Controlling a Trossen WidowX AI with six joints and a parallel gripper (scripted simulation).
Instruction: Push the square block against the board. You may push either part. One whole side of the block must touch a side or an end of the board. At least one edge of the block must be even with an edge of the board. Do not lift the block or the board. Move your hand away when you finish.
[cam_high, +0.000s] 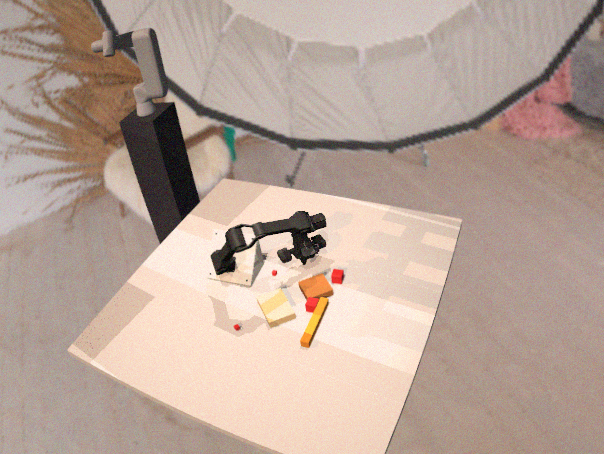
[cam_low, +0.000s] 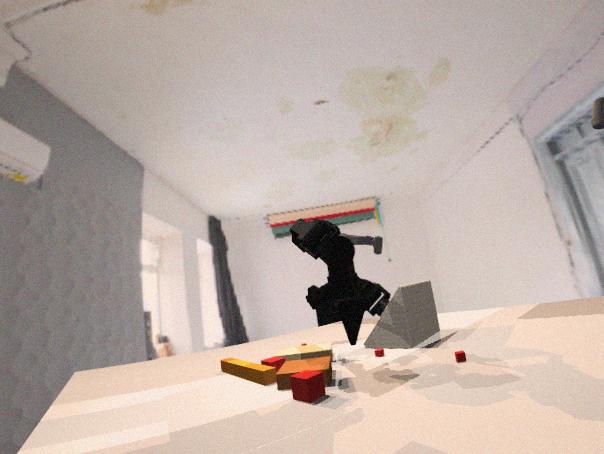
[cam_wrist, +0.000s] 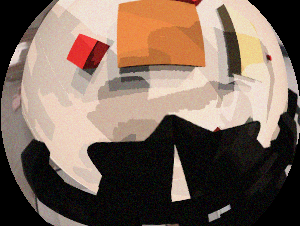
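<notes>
The cream flat block lies 210 mm to the right of my gripper tip, 60 mm behind it and 40 mm below it. Round my gripper tip: long board 250 mm to the right, 110 mm ahead, 40 mm below; flat orange square block 80 mm to the right, 70 mm ahead, 40 mm below.
</notes>
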